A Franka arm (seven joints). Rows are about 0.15 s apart.
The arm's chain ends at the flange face. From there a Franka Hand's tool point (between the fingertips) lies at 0.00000 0.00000 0.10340 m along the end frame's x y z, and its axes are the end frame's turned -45 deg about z.
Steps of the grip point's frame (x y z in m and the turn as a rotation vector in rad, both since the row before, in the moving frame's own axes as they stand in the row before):
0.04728 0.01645 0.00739 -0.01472 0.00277 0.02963
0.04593 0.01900 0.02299 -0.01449 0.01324 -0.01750
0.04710 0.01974 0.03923 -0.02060 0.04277 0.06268
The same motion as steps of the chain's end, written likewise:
0.04380 -0.02269 0.00740 -0.00845 0.01237 0.02963
0.04388 -0.01912 0.02301 -0.00088 0.01961 -0.01750
0.04258 -0.01787 0.03935 0.01568 0.04481 0.06268

